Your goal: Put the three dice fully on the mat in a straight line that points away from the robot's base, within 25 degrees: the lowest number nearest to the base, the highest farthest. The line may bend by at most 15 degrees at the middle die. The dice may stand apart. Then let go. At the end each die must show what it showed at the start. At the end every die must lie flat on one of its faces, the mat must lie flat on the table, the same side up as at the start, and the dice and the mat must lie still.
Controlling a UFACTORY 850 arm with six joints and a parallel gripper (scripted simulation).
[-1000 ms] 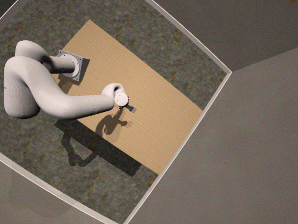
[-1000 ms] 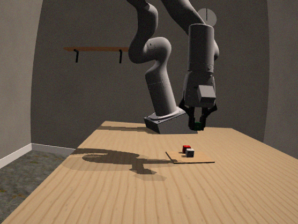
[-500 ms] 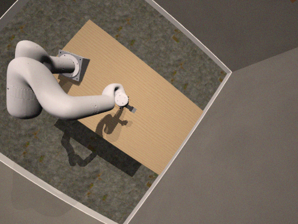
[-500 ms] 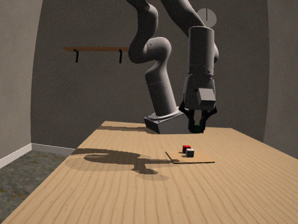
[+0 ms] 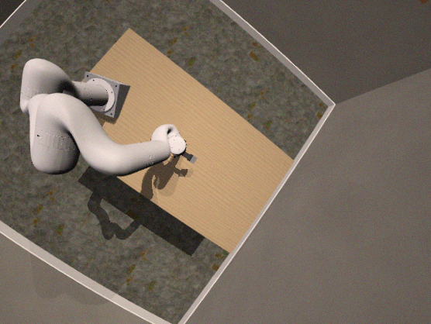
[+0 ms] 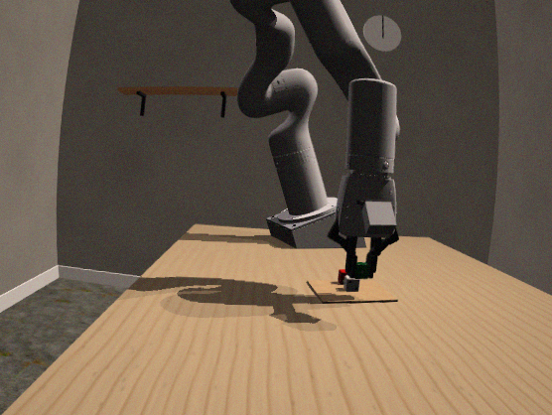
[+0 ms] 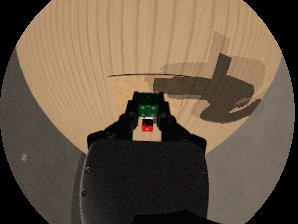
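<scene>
My hand is 5 cm past the white die and 5 cm above it. The rest, counted from my hand: red die (10 cm behind, 5 cm below); green die (1 cm below); tan mat (5 cm behind, 6 cm below).
</scene>
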